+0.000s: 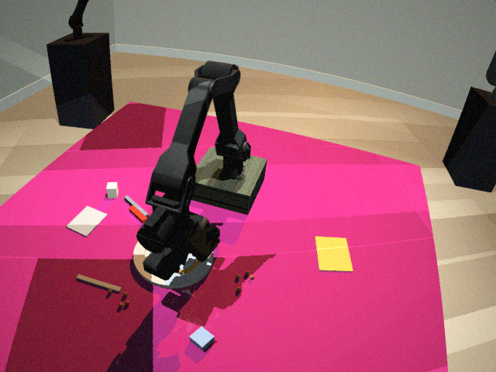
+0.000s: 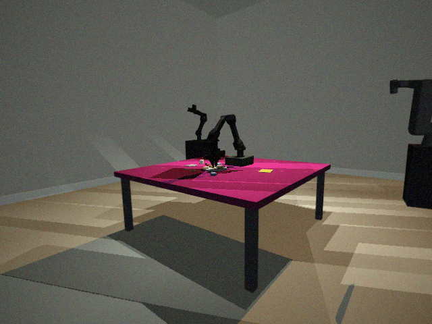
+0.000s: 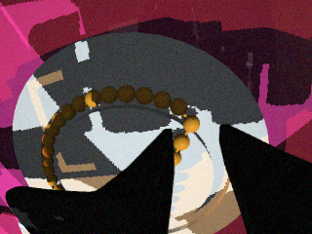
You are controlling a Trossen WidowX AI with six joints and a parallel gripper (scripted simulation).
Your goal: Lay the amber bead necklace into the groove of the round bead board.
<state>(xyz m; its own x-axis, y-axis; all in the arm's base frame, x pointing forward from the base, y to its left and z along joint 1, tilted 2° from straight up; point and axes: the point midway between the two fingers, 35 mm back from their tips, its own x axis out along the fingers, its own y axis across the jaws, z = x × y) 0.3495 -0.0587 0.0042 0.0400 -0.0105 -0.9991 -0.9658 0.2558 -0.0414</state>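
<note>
The round bead board is 5 cm behind my gripper tip, 3 cm to the right of it and 2 cm below it. Round my gripper tip: white block (21 cm behind, 9 cm to the right, 2 cm below); then blue block (16 cm ahead, 9 cm to the left, 2 cm below); then white strip (18 cm to the right, 8 cm ahead, 3 cm below).
</note>
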